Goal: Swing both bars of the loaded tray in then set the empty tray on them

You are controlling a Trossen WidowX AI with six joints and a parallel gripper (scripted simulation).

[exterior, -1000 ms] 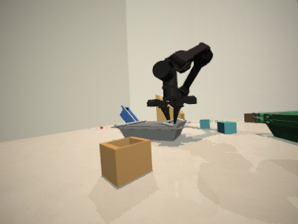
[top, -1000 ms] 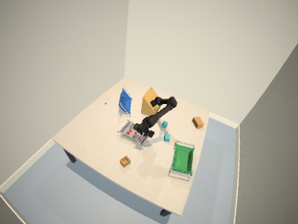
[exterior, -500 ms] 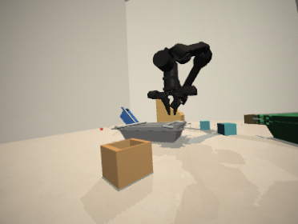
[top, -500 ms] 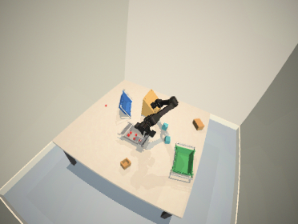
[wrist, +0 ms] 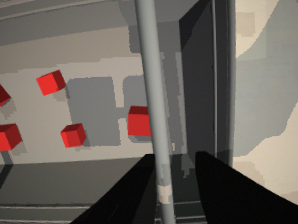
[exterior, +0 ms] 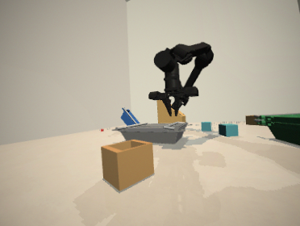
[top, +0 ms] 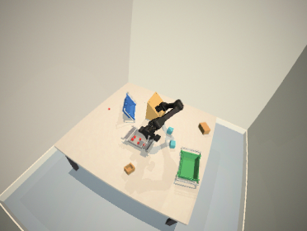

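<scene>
Now: the blue tray 40 cm to the right of my gripper tip, 27 cm behind it and 2 cm below it. The rest, counted from my gripper tip: brown block 55 cm behind, 38 cm to the left, 6 cm below; then small brown box 29 cm ahead, 8 cm below, 2 cm to the left.
</scene>
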